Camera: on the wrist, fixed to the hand. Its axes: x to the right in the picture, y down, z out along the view.
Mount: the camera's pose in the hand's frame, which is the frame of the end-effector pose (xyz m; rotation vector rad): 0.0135 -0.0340 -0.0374 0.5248 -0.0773 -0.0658
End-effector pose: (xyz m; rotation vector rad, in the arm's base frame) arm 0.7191 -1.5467 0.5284 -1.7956 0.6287 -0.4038
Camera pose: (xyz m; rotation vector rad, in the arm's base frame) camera 0.7161 -1.5760 0.5717 -1.3242 0.3652 -0.4901
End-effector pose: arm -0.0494 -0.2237 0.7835 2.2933 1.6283 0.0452
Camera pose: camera -0.0837 -0.1921 0.8071 -2.4693 -1.7738 0.5210
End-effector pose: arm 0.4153 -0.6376 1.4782 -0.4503 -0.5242 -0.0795
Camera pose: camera 0.4381 -0.6839 1.4696 0.0768 -0.6114 0.0140
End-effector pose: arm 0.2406 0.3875 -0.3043 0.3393 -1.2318 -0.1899
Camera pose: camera 0.2817 0.3570 -0.3152 0.8335 -1.3384 0.0700
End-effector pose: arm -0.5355 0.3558 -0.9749 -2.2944 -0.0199 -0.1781
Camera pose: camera -0.5292 0.3501 -0.9233 -1.7763 -0.1630 -0.1023
